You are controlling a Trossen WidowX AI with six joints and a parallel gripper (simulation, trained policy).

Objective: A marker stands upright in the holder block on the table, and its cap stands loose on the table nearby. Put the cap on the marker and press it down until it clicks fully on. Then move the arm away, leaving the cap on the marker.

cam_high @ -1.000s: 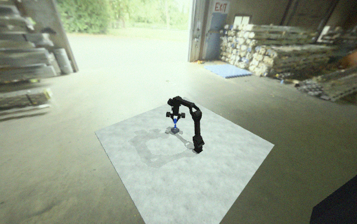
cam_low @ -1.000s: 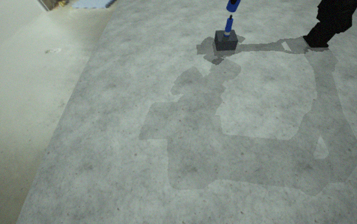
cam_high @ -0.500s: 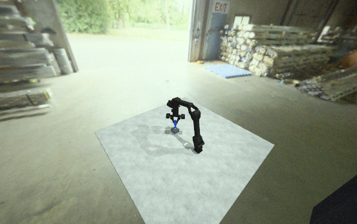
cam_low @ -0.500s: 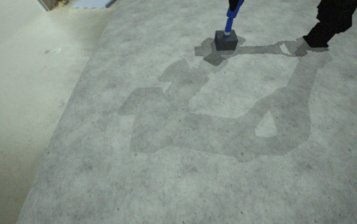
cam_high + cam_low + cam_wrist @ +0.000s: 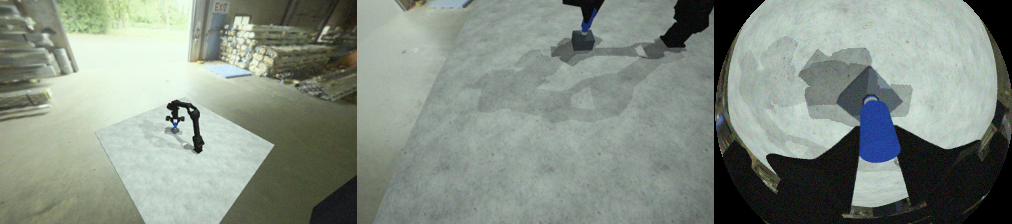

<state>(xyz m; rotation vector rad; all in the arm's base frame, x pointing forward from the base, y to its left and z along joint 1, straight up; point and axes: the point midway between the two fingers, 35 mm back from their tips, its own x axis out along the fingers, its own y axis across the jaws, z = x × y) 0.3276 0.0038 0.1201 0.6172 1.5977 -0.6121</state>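
My gripper tip is 1 cm below the blue cap. The rest, counted from my gripper tip: blue marker: 1 cm to the right, 1 cm below; then dark holder block: 1 cm to the right, 7 cm below.
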